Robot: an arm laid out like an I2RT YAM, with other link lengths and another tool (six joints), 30 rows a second.
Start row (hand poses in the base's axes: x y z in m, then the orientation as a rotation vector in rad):
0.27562 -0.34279 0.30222 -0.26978 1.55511 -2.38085
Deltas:
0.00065 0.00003 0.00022 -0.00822 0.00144 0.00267
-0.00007 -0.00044 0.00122 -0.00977 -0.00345 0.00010
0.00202 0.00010 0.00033 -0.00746 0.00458 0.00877
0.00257 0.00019 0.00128 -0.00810 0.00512 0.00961
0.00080 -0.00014 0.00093 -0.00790 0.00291 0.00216
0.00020 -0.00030 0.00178 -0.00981 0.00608 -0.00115
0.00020 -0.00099 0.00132 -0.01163 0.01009 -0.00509
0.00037 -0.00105 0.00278 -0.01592 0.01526 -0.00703
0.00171 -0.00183 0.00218 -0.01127 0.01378 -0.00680
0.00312 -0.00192 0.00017 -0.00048 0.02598 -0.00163
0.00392 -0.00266 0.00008 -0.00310 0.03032 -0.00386
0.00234 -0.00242 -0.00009 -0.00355 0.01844 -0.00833
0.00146 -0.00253 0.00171 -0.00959 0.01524 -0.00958
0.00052 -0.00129 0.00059 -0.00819 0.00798 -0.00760
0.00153 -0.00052 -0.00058 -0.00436 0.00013 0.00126
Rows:
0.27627 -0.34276 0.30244 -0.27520 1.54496 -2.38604
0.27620 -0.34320 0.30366 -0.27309 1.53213 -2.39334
0.27822 -0.34310 0.30399 -0.28649 1.52115 -2.39380
0.28079 -0.34291 0.30527 -0.30123 1.50922 -2.39416
0.28159 -0.34305 0.30620 -0.30806 1.50027 -2.39958
0.28179 -0.34335 0.30798 -0.31702 1.49210 -2.40970
0.28199 -0.34434 0.30930 -0.32878 1.48544 -2.42509
0.28236 -0.34539 0.31208 -0.34676 1.47674 -2.44640
0.28407 -0.34722 0.31426 -0.36217 1.47258 -2.46338
0.28719 -0.34914 0.31443 -0.39467 1.48304 -2.46940
0.29111 -0.35180 0.31451 -0.43209 1.49316 -2.47967
0.29345 -0.35422 0.31442 -0.45148 1.50074 -2.49172
0.29491 -0.35675 0.31613 -0.46701 1.50067 -2.50940
0.29543 -0.35804 0.31672 -0.47404 1.49837 -2.52334
0.29696 -0.35856 0.31614 -0.47565 1.49245 -2.52618

